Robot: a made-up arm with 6 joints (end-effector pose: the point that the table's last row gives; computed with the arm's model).
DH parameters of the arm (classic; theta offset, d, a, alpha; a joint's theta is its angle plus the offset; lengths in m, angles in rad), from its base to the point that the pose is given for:
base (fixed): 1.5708 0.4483 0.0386 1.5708
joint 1: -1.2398 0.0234 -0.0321 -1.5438
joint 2: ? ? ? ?
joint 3: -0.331 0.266 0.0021 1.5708
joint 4: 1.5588 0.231 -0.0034 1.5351
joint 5: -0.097 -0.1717 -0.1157 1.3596
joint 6: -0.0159 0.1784 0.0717 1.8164
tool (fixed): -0.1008 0.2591 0 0
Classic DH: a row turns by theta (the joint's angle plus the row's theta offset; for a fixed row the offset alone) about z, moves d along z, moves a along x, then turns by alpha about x.
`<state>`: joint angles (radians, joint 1 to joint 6).
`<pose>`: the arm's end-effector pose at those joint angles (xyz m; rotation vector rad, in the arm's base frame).
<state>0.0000 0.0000 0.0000 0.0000 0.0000 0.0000</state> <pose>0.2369 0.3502 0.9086 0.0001 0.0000 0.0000</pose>
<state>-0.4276 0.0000 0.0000 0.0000 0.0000 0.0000</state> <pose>0.2369 0.5131 0.7379 -0.4275 0.0000 0.0000</pose>
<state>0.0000 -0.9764 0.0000 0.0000 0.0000 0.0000</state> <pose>-0.1018 0.3478 0.9438 -0.0263 -0.9231 -0.3172</pose>
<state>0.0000 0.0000 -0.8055 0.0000 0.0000 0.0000</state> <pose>0.2369 0.6468 0.8306 -0.8054 0.0000 0.0000</pose>
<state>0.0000 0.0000 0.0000 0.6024 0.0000 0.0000</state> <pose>0.0274 0.3502 0.8047 0.0001 -0.6024 0.0000</pose>
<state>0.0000 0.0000 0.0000 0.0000 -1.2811 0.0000</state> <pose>0.1289 0.1747 0.9162 0.0154 0.0458 1.2802</pose>
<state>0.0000 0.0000 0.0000 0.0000 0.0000 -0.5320</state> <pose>0.1001 0.3368 0.9102 0.0520 -0.5134 0.1293</pose>
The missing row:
joint 2: 0 0.3723 0.0825 1.5438
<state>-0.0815 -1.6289 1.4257 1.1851 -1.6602 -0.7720</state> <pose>0.5300 0.1493 0.4135 0.8487 2.3359 -0.6260</pose>
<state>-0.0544 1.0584 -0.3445 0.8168 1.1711 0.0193</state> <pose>0.2939 0.5025 0.6843 -0.1714 0.0431 -0.6123</pose>
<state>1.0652 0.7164 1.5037 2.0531 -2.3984 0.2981</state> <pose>-0.2963 0.4538 0.8877 0.3246 -0.7037 0.2697</pose>
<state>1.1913 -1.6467 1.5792 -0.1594 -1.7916 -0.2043</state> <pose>0.2964 -0.2421 0.3167 -0.4192 -2.9054 0.5393</pose>
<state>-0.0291 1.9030 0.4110 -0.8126 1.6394 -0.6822</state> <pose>-0.1228 0.5895 -0.0026 -1.3472 1.5494 0.3899</pose>
